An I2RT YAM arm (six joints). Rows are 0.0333 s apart.
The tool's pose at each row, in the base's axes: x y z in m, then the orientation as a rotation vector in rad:
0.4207, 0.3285, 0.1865, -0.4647, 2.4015, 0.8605
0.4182, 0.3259, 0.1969, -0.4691, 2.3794, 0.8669
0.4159, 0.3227, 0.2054, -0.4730, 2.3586, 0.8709
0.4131, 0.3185, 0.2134, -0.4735, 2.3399, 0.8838
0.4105, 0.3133, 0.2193, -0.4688, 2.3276, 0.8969
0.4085, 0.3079, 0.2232, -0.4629, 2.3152, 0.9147
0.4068, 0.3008, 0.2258, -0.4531, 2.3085, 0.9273
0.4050, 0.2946, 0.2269, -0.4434, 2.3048, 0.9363
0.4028, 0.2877, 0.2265, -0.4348, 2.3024, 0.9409
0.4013, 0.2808, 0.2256, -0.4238, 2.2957, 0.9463
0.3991, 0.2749, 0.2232, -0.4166, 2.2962, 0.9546
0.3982, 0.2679, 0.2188, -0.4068, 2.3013, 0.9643
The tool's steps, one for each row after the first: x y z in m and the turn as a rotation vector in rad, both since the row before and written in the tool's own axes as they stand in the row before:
-0.0038, 0.0042, -0.0094, -0.0079, -0.0172, -0.0091
-0.0030, 0.0028, -0.0084, -0.0060, -0.0164, -0.0090
-0.0023, 0.0021, -0.0089, -0.0114, -0.0148, -0.0034
-0.0011, 0.0004, -0.0082, -0.0096, -0.0111, 0.0023
-0.0004, -0.0009, -0.0069, -0.0127, -0.0110, 0.0046
0.0003, -0.0028, -0.0072, -0.0073, -0.0081, 0.0075
0.0012, -0.0029, -0.0058, -0.0044, -0.0058, 0.0074
0.0025, -0.0039, -0.0056, -0.0014, -0.0048, 0.0058
0.0022, -0.0045, -0.0051, -0.0020, -0.0093, 0.0059
0.0036, -0.0042, -0.0038, -0.0039, -0.0012, 0.0074
0.0039, -0.0067, -0.0030, -0.0036, 0.0021, 0.0112

